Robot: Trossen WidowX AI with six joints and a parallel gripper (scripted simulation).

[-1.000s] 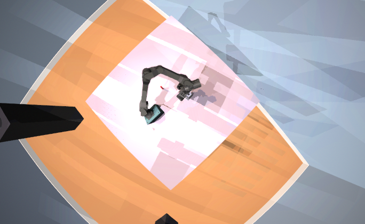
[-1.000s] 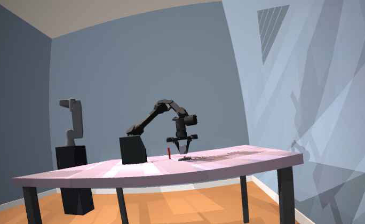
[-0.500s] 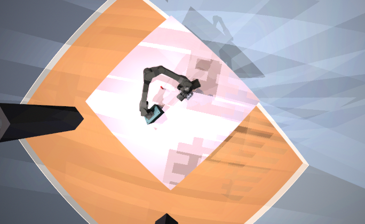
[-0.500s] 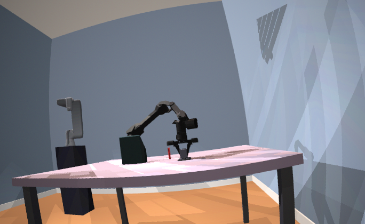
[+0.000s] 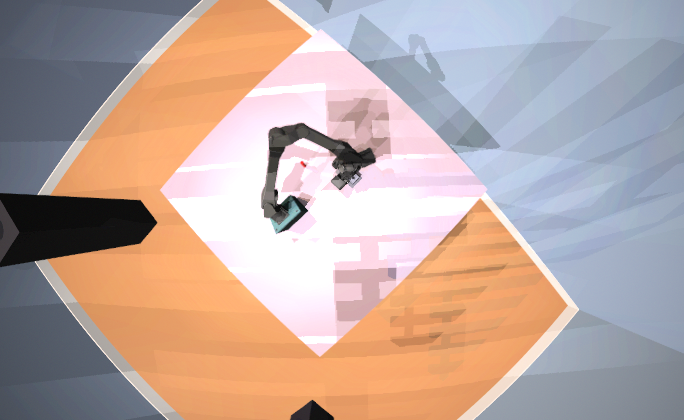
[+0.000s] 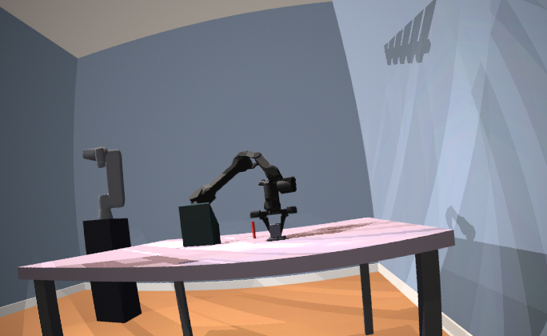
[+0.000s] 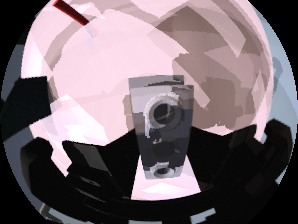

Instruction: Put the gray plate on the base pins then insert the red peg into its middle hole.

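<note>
Now: gripper tip 3 cm below the gray plate. Also, from my gripper tip: dark base (2 cm below); then red peg (13 cm behind, 19 cm to the left, 2 cm above).
</note>
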